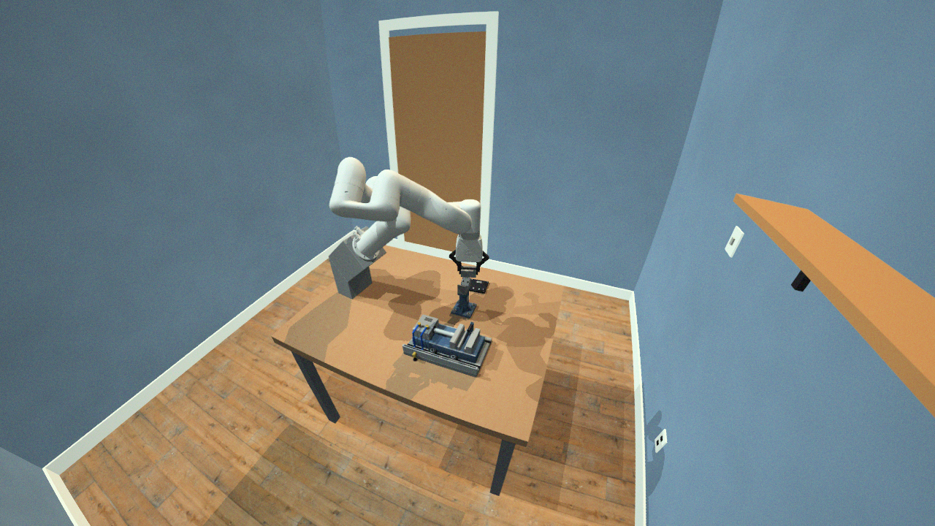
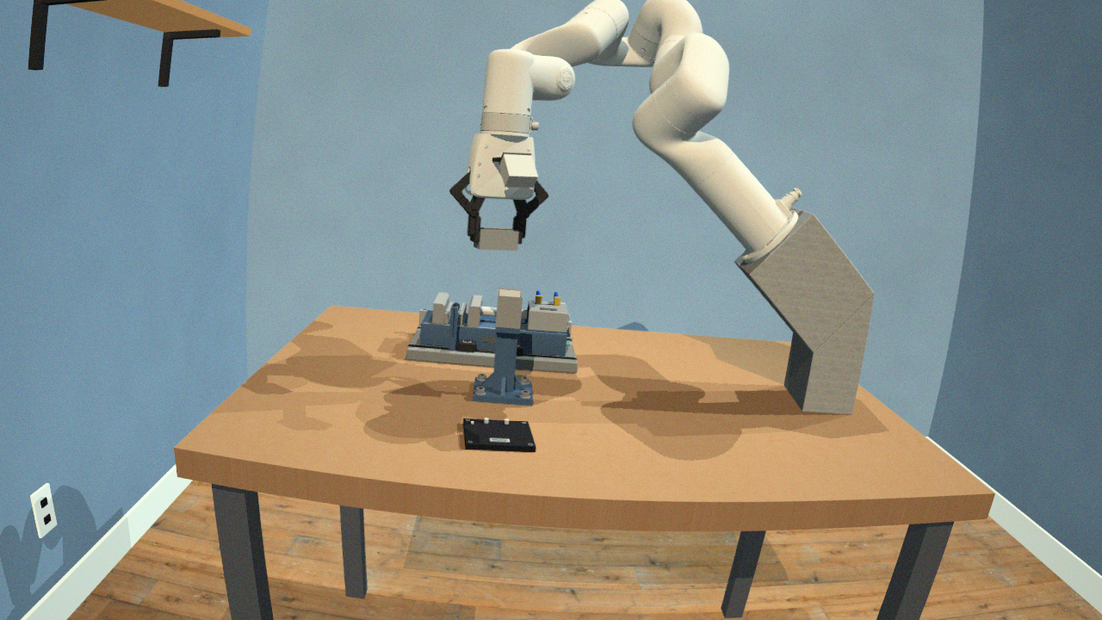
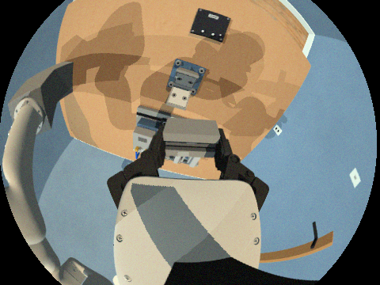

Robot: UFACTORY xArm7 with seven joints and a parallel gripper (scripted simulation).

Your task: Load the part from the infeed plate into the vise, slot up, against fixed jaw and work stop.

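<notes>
Right now my hand is 210 mm to the left of the fixed jaw, 170 mm above it and 70 mm short of it. From my hand the other things lie so: white cylinder rod 200 mm to the right, 170 mm below, 40 mm behind; work stop 160 mm to the right, 160 mm below, 50 mm ahead; grey block 10 mm below.
</notes>
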